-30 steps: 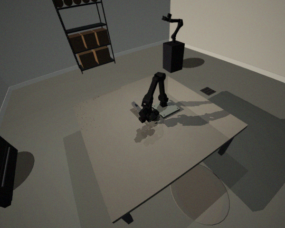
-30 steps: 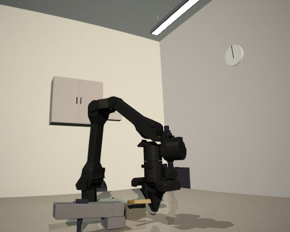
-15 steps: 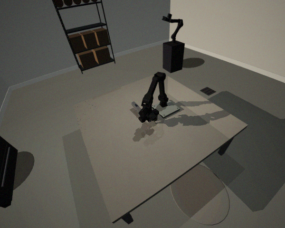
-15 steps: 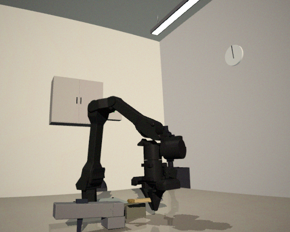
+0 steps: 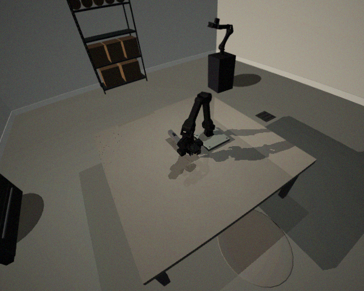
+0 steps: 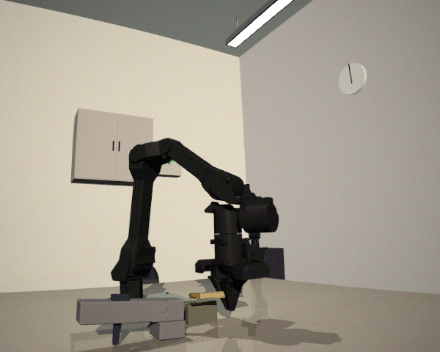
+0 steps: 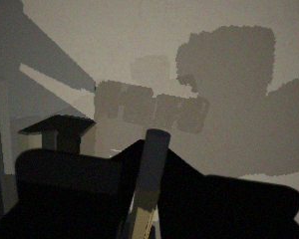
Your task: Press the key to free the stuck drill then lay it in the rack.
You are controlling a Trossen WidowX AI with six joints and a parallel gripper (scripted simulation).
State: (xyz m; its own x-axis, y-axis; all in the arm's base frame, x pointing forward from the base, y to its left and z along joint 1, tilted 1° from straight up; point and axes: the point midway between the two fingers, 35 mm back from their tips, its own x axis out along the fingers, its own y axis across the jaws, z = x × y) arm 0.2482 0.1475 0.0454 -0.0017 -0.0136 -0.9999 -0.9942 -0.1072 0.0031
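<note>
Right now my gripper tip is 40 mm to the left of the tan drill and 40 mm below it. From my gripper tip the other things lie so: rack (70 mm behind, 40 mm to the right, 10 mm below); then dark key (30 mm ahead, 230 mm to the right, 20 mm above); then long grey housing block (20 mm ahead, 200 mm to the right, 20 mm above).
</note>
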